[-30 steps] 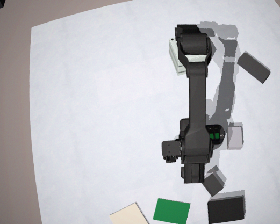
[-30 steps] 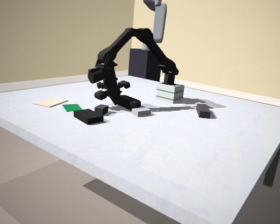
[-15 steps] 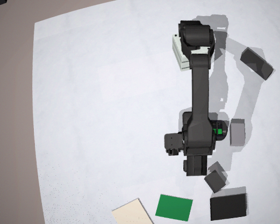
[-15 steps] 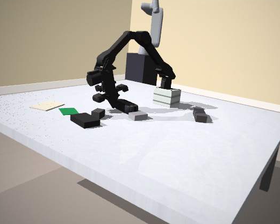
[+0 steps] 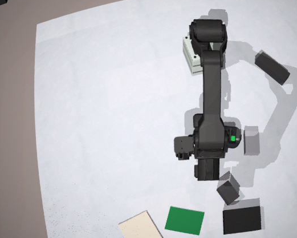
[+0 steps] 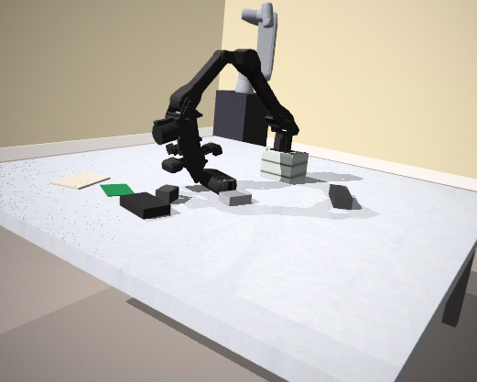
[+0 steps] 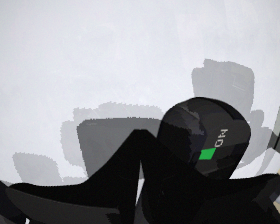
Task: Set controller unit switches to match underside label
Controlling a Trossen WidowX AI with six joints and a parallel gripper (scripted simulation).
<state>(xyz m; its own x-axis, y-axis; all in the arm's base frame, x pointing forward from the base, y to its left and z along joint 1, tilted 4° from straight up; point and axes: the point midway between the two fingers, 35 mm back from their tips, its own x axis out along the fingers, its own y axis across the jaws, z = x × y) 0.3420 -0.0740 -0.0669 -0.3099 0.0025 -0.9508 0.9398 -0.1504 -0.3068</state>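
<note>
Now: gripper tip 170 mm to the right of the grey block and 20 mm short of it. The rest, counted from my gripper tip: green card 220 mm ahead, 90 mm to the right, 10 mm below; then dark flat box 260 mm ahead, 80 mm to the left; then small dark cube 160 mm ahead, 50 mm to the left, 10 mm above.
</note>
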